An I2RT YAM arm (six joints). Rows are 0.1 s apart.
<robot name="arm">
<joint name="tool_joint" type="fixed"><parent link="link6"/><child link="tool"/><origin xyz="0 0 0" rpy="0 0 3.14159"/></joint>
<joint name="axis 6" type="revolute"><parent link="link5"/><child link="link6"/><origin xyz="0 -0.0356 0.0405" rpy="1.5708 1.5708 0"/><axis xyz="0 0 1"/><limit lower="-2.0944" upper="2.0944"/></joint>
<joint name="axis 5" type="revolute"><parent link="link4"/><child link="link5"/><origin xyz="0.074 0.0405 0.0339" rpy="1.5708 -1.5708 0"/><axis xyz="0 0 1"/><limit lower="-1.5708" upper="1.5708"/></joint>
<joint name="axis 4" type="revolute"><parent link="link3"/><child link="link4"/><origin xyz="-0.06 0.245 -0.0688" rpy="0 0 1.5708"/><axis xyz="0 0 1"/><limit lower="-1.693" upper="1.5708"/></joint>
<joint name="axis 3" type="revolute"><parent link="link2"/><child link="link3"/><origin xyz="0.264 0 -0.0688" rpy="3.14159 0 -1.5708"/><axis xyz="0 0 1"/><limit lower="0" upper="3.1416"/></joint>
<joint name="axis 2" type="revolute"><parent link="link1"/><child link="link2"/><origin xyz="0.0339 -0.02 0.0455" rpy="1.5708 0 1.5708"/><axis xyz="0 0 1"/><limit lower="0" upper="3.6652"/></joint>
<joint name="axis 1" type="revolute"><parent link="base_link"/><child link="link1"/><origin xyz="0 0 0.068" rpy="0 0 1.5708"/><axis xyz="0 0 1"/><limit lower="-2.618" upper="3.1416"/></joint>
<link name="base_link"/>
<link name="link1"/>
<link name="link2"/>
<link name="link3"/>
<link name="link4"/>
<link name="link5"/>
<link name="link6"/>
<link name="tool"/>
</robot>
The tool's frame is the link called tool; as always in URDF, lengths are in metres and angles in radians.
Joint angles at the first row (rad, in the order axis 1, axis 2, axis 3, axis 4, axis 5, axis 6):
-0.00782, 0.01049, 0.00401, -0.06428, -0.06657, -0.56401
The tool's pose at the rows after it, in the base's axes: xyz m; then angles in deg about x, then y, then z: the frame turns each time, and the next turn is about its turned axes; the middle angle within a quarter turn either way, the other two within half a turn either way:
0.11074 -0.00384 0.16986 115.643 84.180 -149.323
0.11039 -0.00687 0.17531 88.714 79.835 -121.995
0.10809 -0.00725 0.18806 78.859 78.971 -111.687
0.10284 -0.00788 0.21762 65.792 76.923 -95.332
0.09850 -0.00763 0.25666 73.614 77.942 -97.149
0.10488 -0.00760 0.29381 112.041 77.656 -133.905
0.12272 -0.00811 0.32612 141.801 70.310 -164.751
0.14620 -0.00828 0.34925 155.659 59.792 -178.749
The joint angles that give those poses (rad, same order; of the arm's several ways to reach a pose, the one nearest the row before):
-0.00779, 0.01048, 0.00401, -0.03759, 0.08377, -0.58614
-0.00783, 0.01047, 0.00479, 0.00969, 0.16954, -0.58118
-0.00778, 0.01312, 0.04179, 0.00891, 0.18105, -0.57621
-0.00785, 0.04177, 0.13600, 0.00056, 0.20005, -0.52471
-0.00780, 0.13714, 0.30688, -0.10966, 0.19401, -0.41637
-0.00781, 0.31071, 0.51519, -0.28631, 0.19171, -0.37404
-0.00778, 0.52204, 0.73490, -0.48658, 0.20241, -0.37364
-0.00779, 0.73032, 0.94395, -0.70060, 0.20202, -0.35456

